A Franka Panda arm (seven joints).
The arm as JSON. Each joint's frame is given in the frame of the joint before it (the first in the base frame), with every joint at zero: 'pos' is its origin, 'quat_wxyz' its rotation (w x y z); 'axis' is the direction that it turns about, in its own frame. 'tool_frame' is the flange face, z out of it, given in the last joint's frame.
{
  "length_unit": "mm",
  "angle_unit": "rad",
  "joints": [
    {
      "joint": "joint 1",
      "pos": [
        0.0,
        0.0,
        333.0
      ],
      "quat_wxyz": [
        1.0,
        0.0,
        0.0,
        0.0
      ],
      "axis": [
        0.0,
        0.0,
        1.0
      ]
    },
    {
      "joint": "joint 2",
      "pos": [
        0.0,
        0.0,
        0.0
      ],
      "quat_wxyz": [
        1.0,
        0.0,
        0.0,
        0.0
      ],
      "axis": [
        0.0,
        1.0,
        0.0
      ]
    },
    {
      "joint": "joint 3",
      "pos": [
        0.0,
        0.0,
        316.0
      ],
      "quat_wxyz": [
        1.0,
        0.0,
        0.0,
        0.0
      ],
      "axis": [
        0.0,
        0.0,
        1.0
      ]
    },
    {
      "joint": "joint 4",
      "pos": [
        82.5,
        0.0,
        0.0
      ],
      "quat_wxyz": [
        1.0,
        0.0,
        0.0,
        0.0
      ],
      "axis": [
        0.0,
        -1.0,
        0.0
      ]
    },
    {
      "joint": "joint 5",
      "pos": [
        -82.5,
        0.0,
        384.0
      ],
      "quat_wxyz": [
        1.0,
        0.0,
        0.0,
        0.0
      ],
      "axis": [
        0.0,
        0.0,
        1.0
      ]
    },
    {
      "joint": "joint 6",
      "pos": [
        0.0,
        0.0,
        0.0
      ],
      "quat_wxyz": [
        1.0,
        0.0,
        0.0,
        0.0
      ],
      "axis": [
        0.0,
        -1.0,
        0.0
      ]
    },
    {
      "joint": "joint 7",
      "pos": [
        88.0,
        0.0,
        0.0
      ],
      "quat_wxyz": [
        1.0,
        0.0,
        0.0,
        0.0
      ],
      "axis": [
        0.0,
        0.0,
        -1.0
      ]
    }
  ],
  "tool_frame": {
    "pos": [
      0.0,
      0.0,
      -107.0
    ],
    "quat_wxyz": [
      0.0,
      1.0,
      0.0,
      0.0
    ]
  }
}
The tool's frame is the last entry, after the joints.
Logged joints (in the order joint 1, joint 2, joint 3, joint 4, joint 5, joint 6, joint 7), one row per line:
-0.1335 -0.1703 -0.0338 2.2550 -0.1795 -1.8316 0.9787
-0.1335 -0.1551 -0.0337 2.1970 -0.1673 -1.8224 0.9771
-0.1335 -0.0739 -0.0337 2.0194 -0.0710 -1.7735 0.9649
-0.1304 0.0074 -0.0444 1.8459 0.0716 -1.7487 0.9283
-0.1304 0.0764 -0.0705 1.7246 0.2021 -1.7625 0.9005
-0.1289 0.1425 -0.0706 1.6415 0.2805 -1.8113 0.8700
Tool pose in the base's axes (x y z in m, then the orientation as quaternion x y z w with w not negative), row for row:
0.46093 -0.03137 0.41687 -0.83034 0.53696 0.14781 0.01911
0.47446 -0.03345 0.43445 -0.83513 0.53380 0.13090 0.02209
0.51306 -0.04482 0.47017 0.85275 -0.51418 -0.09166 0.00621
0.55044 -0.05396 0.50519 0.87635 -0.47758 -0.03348 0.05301
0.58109 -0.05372 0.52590 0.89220 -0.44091 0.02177 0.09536
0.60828 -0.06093 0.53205 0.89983 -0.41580 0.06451 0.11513
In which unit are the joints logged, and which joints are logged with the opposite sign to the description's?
The joints are logged in radians. Opposite sign: joint 3, joint 4, joint 5, joint 6.
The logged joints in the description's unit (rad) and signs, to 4 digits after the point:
-0.1335 -0.1703 0.0338 -2.2550 0.1795 1.8316 0.9787
-0.1335 -0.1551 0.0337 -2.1970 0.1673 1.8224 0.9771
-0.1335 -0.0739 0.0337 -2.0194 0.0710 1.7735 0.9649
-0.1304 0.0074 0.0444 -1.8459 -0.0716 1.7487 0.9283
-0.1304 0.0764 0.0705 -1.7246 -0.2021 1.7625 0.9005
-0.1289 0.1425 0.0706 -1.6415 -0.2805 1.8113 0.8700

